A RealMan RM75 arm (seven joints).
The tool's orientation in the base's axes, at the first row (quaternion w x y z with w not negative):
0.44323, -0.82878, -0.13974, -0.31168
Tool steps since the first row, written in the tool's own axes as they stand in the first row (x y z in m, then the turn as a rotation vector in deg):
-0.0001, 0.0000, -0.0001, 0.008, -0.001, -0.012
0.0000, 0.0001, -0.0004, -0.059, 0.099, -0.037
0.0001, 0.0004, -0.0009, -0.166, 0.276, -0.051
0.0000, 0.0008, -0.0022, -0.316, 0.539, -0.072
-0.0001, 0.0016, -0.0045, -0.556, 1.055, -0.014
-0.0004, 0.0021, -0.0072, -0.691, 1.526, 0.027
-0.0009, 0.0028, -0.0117, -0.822, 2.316, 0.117
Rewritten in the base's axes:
-0.0001, -0.0001, 0.0000, 0.001, -0.010, 0.011
-0.0001, -0.0004, 0.0001, -0.009, -0.084, -0.087
-0.0001, -0.0010, 0.0002, -0.007, -0.191, -0.264
-0.0005, -0.0023, 0.0004, 0.003, -0.351, -0.522
-0.0010, -0.0046, 0.0008, 0.104, -0.586, -1.034
-0.0021, -0.0071, 0.0014, 0.256, -0.814, -1.442
-0.0039, -0.0112, 0.0024, 0.592, -1.183, -2.075

